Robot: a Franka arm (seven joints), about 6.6 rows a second.
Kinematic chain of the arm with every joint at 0, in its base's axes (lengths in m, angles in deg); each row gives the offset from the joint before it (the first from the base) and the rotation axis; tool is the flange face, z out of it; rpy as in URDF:
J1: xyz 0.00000 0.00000 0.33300 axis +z
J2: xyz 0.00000 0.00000 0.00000 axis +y
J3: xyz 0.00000 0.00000 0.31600 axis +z
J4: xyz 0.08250 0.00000 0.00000 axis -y
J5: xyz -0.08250 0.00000 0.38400 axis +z
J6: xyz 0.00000 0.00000 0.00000 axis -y
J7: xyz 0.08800 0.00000 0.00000 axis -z
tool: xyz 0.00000 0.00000 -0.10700 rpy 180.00 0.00 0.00
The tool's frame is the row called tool.
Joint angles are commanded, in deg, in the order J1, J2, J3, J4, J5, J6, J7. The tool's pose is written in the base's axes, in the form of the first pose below.
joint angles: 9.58 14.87 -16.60 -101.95 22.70 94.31 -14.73
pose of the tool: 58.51 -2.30 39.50 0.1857 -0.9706 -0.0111 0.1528
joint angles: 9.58 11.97 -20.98 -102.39 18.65 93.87 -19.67
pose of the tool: 57.29 -7.16 42.07 0.1611 -0.9780 -0.0295 0.1294
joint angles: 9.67 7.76 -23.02 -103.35 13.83 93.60 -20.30
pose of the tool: 55.60 -9.86 45.24 0.1297 -0.9846 -0.0324 0.1126
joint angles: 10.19 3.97 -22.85 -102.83 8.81 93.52 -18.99
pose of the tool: 54.71 -10.22 48.99 0.0906 -0.9909 -0.0403 0.0912
